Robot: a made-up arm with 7 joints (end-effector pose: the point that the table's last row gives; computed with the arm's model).
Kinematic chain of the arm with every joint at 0, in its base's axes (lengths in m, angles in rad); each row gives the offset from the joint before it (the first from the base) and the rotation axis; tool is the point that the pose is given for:
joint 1: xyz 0 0.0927 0 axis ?
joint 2: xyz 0 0.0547 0 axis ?
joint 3: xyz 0 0 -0.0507 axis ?
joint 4: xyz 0 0 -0.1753 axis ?
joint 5: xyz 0 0 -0.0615 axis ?
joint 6: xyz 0 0 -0.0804 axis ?
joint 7: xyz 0 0 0 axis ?
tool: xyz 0 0 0
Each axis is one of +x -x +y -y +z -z.
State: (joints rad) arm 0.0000 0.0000 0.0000 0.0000 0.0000 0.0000 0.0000
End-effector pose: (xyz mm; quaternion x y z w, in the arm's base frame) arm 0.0 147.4 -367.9 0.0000 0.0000 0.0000 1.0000
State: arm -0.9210 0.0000 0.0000 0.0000 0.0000 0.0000 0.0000
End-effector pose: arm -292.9 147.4 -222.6 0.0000 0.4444 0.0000 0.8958
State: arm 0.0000 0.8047 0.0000 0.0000 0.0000 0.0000 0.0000
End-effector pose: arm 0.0 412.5 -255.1 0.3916 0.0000 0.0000 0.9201
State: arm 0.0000 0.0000 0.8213 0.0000 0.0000 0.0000 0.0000
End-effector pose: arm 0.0 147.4 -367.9 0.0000 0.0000 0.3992 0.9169
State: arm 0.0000 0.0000 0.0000 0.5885 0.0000 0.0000 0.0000
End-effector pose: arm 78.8 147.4 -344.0 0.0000 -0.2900 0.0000 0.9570
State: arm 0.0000 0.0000 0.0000 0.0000 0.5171 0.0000 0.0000
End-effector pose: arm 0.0 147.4 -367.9 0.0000 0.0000 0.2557 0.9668
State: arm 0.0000 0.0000 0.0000 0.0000 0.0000 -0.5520 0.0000
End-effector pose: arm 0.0 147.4 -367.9 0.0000 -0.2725 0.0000 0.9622
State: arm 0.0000 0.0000 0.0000 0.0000 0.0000 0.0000 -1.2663
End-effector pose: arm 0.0 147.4 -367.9 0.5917 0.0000 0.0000 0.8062
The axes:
joint 1: -y
joint 2: +x
joint 3: +z
joint 4: -y
joint 5: +z
joint 6: +y
joint 7: -x

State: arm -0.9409 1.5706 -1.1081 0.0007 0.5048 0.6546 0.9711
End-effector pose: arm -0.1 515.3 -0.1 0.4143 0.6993 0.0248 0.5820
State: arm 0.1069 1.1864 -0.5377 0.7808 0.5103 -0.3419 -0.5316
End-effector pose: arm 103.4 431.2 -159.8 0.5301 -0.4997 -0.1080 0.6766
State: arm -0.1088 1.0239 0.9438 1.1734 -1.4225 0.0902 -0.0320
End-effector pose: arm 70.3 442.4 -63.6 0.8478 -0.0447 -0.2818 0.4470
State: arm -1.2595 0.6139 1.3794 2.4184 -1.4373 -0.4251 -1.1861
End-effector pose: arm -37.1 291.7 -30.7 -0.5721 0.5196 0.5822 0.2525
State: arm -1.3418 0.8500 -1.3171 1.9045 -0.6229 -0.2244 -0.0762
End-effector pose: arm -202.7 196.6 -81.8 -0.5895 -0.2227 -0.4418 0.6385
